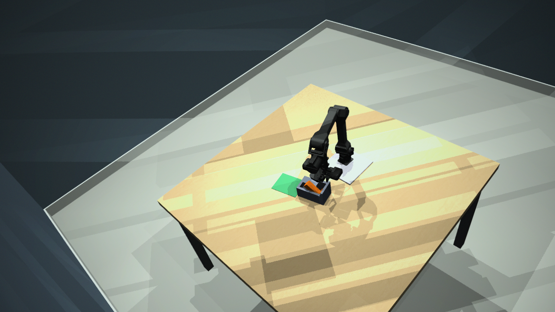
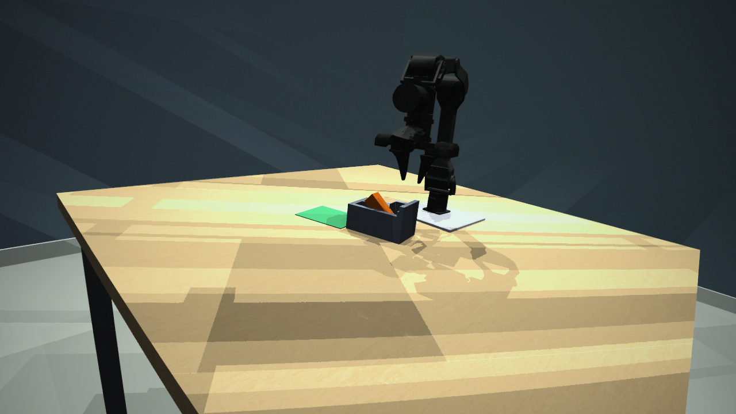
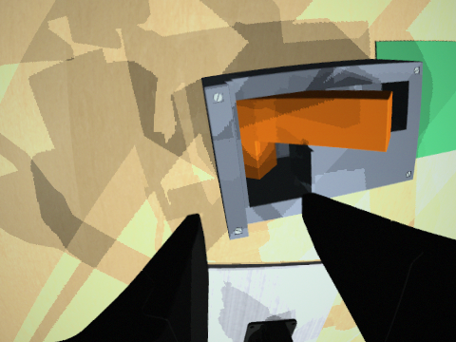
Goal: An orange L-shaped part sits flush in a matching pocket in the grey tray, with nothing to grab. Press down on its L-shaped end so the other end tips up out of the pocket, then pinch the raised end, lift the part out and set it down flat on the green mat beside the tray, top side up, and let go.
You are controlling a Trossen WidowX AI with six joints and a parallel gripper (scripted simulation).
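My gripper tip is 100 mm above the orange L-shaped part and 40 mm to the left of it. Round my gripper tip: green mat 220 mm to the right, 160 mm below, 50 mm ahead.
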